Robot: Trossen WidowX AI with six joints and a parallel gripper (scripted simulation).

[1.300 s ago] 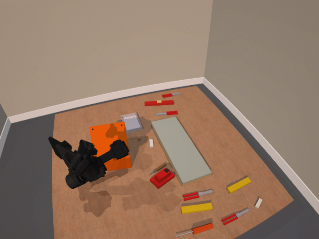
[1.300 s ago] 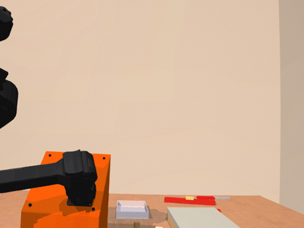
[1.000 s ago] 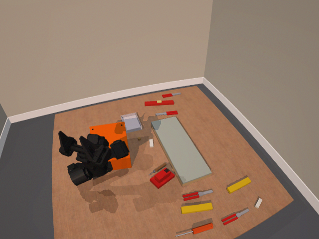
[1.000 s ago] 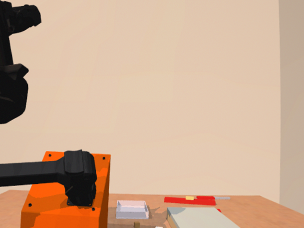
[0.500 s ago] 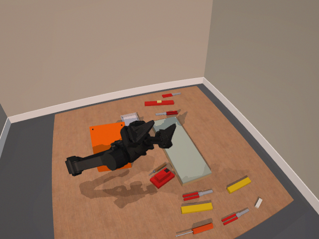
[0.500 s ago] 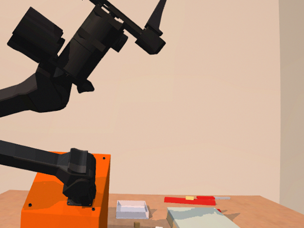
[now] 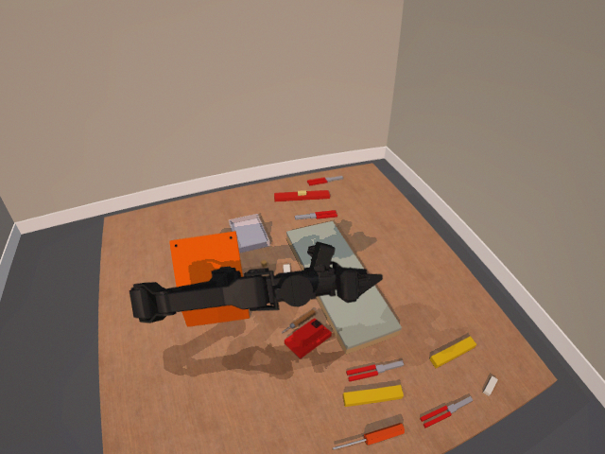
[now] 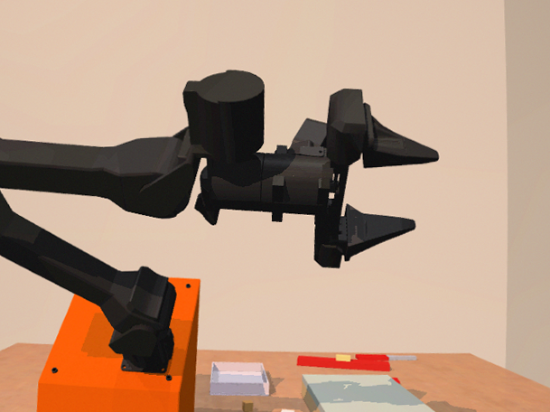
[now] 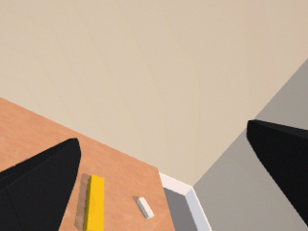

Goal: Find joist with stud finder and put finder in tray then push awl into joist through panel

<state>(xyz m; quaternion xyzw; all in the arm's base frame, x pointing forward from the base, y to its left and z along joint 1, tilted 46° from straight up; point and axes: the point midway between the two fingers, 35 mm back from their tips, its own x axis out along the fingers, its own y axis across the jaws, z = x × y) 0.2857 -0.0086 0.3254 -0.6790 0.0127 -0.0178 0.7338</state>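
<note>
Right now my gripper tip is 100 mm past the red stud finder, 90 mm to the right of it and 310 mm above it. From my gripper tip the other things lie so: small brown cube: 180 mm behind, 420 mm to the left, 340 mm below; then square light: 90 mm behind, 100 mm to the left, 290 mm below; then awl: 130 mm behind, 150 mm to the left, 340 mm below.
</note>
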